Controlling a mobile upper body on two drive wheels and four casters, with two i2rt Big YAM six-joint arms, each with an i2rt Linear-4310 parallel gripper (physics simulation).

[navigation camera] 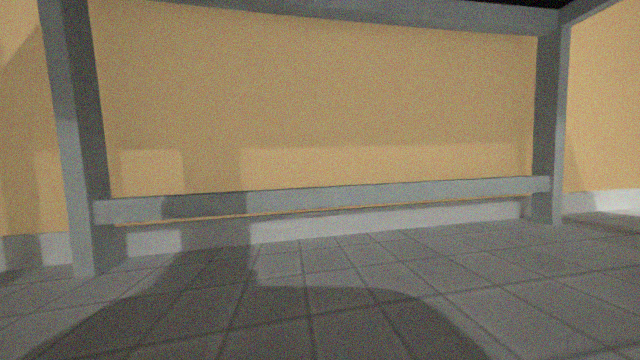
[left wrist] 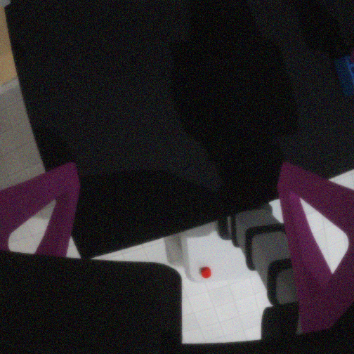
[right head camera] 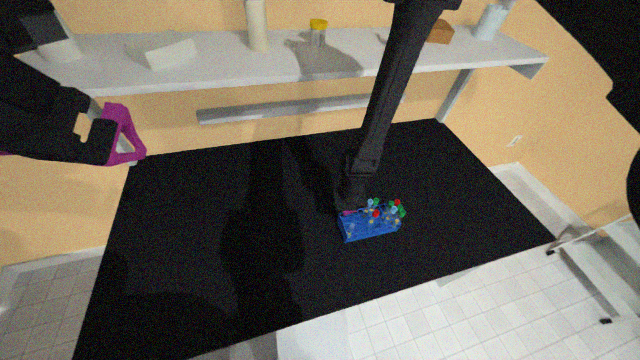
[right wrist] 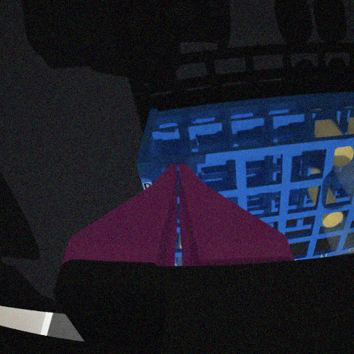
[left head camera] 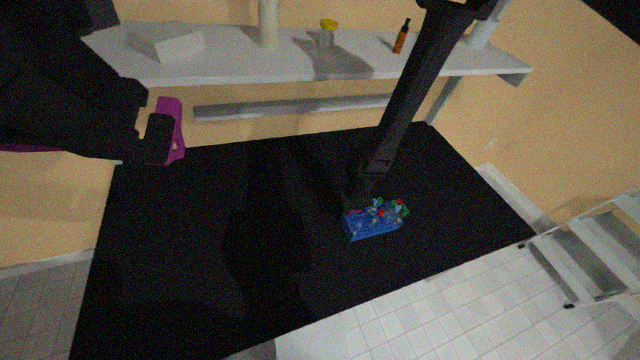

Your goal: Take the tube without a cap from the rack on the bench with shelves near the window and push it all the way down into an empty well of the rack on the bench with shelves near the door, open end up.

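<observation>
The blue rack [left head camera: 374, 233] [right head camera: 371, 233] [left wrist: 345, 77] [right wrist: 240, 172] stands on the black bench, with several capped tubes toward its right end. A clear tube without a visible cap [left head camera: 356, 227] [right head camera: 351, 227] stands near its front left corner. My right gripper [right wrist: 177, 175] is shut and empty, with its tips low over the rack's rear left part. In the right wrist view its fingers hide the wells at that end, including the uncapped tube's place. My left gripper [left wrist: 178, 173] is open and empty, high above the bench's left side. I cannot tell which bench this is.
A grey shelf [left head camera: 230, 67] [right head camera: 220, 75] above the back of the bench holds a white box [left head camera: 180, 45], a yellow-lidded jar [left head camera: 327, 32] [right head camera: 318, 32] and bottles. A grey step ladder [left head camera: 590, 250] stands at the right. Grey bench legs [navigation camera: 82, 150] show in the navigation view.
</observation>
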